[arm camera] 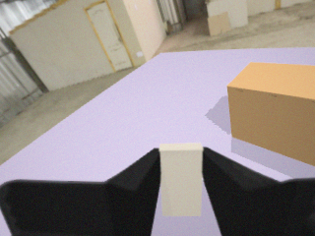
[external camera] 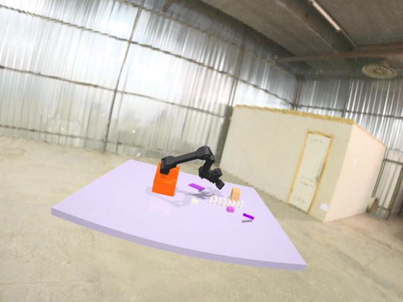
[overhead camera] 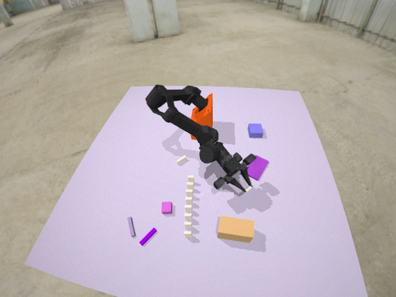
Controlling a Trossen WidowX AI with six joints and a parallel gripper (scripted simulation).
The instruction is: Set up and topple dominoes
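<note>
My gripper tip is now 13 cm short of the tan box, 5 cm to the left of it and 6 cm above it. Also, from my gripper tip: purple slab: 17 cm behind, 7 cm to the left, 9 cm below; then pink cube: 5 cm ahead, 32 cm to the right, 9 cm below; then blue cube: 40 cm behind, 9 cm to the left, 8 cm below.
</note>
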